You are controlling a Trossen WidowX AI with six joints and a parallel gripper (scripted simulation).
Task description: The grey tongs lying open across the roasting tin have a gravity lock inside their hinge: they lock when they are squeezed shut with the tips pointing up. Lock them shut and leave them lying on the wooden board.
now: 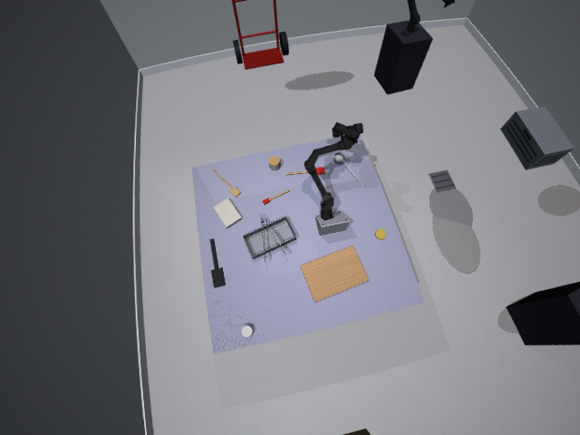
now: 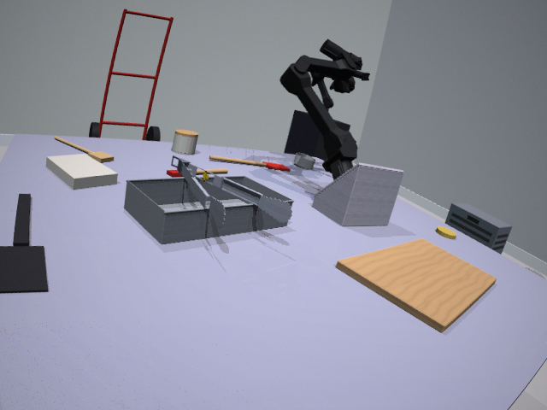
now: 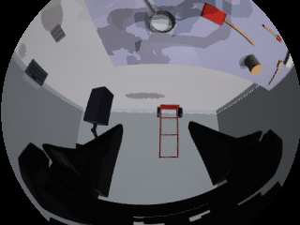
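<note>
My gripper tip is now 670 mm short of the grey roasting tin, 440 mm to the right of it and 290 mm above it. From my gripper tip the other things lie so: red spatula: 260 mm ahead, 50 mm to the left, 310 mm below; lidded jar: 470 mm ahead, 80 mm to the right, 280 mm below; wooden board: 360 mm ahead, 790 mm to the left, 310 mm below.
</note>
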